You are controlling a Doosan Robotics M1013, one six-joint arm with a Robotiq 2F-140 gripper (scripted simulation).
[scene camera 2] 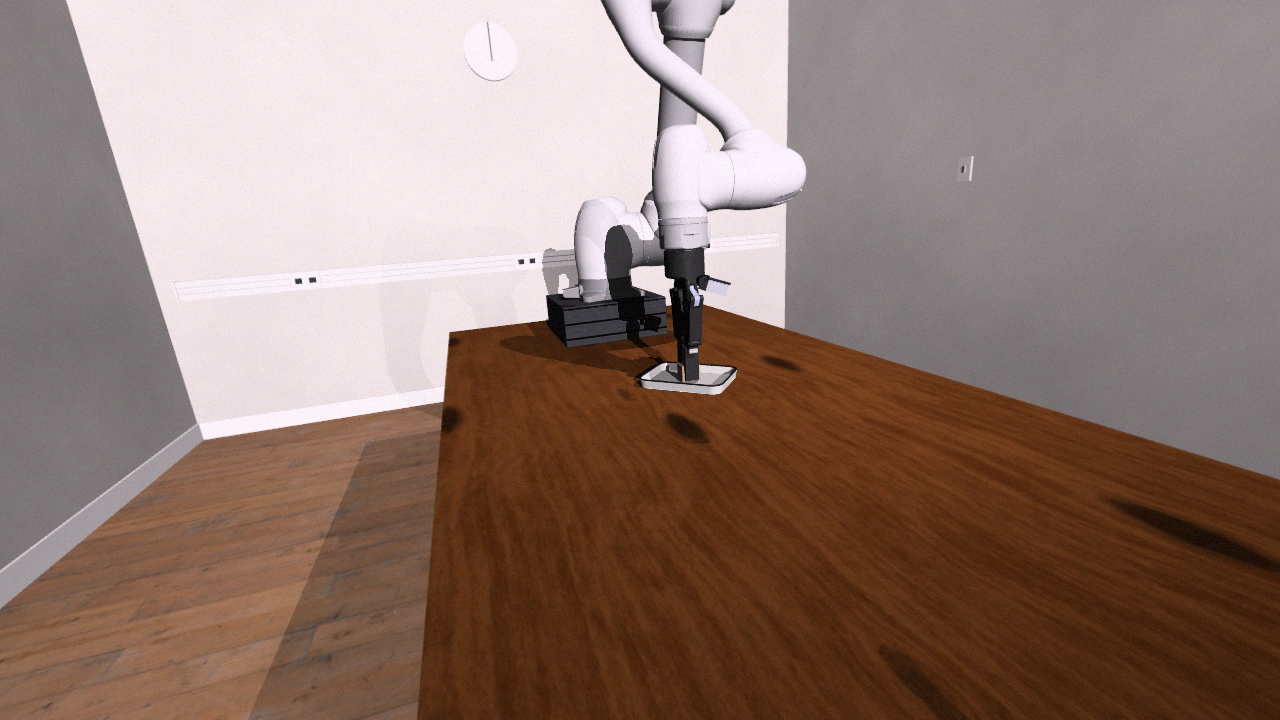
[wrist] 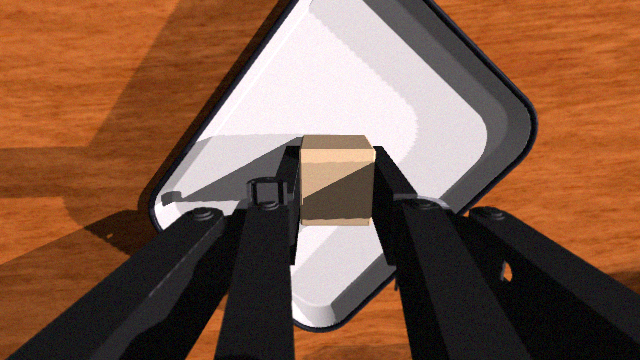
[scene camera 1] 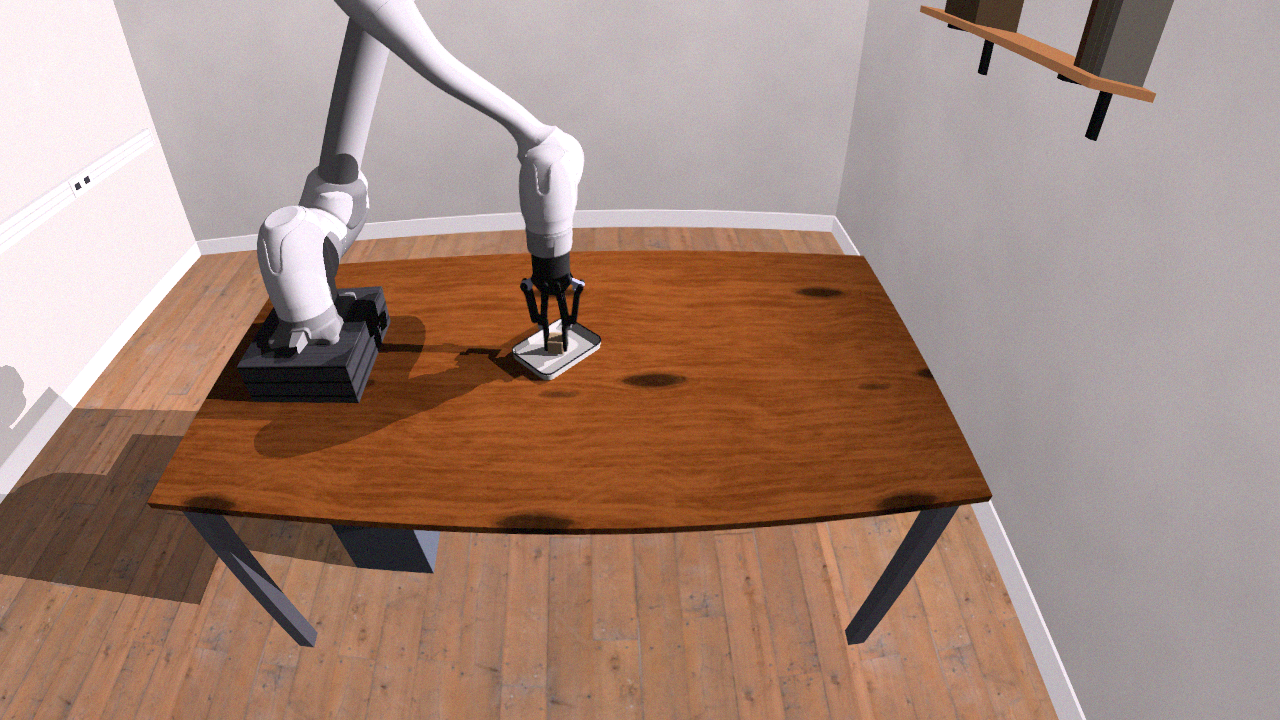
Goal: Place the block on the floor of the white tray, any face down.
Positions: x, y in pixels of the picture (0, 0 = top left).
The gripper shows in scene camera 2, in the wrist view point(333, 171) and in scene camera 1. The same spot on the gripper: point(scene camera 1: 526, 285) is point(scene camera 2: 672, 291).
